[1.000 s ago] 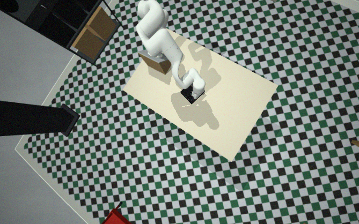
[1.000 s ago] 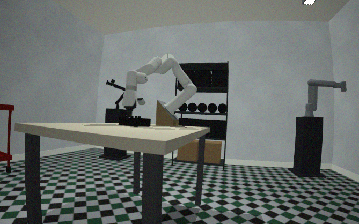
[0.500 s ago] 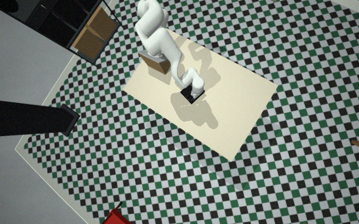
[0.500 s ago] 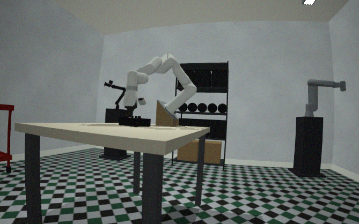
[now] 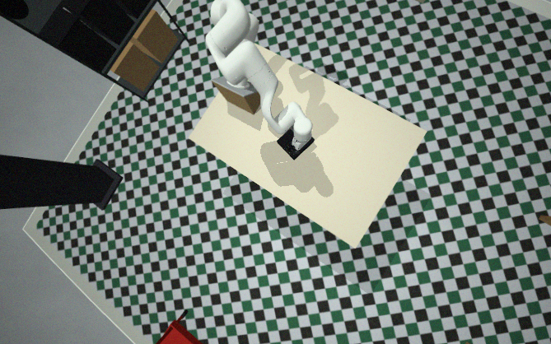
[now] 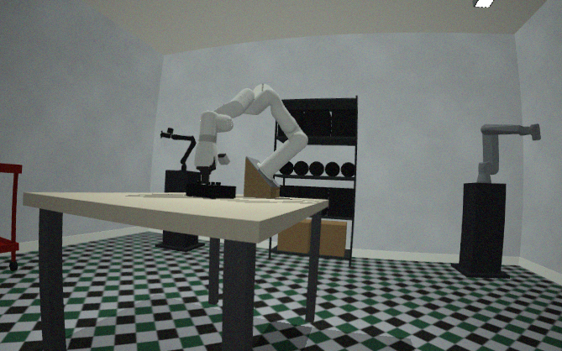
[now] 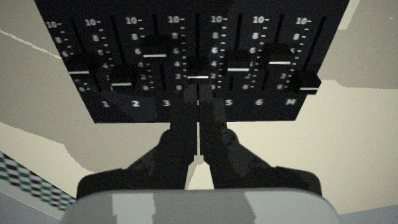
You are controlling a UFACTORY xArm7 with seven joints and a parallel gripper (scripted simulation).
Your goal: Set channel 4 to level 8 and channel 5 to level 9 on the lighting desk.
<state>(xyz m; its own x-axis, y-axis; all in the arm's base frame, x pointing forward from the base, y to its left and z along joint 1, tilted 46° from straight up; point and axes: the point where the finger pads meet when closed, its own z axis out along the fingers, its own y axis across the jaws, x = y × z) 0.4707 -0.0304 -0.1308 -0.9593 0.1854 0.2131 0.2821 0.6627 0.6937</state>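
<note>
The channel 5 fader cap is 30 mm to the left of my hand, 20 mm behind it and 10 mm below it. Round my hand: channel 1 cap 60 mm to the right, 40 mm behind, 10 mm below; then channel 4 fader cap 20 mm behind, 10 mm to the left, 10 mm below; then channel 3 fader cap 40 mm behind, 10 mm to the right, 10 mm below.
</note>
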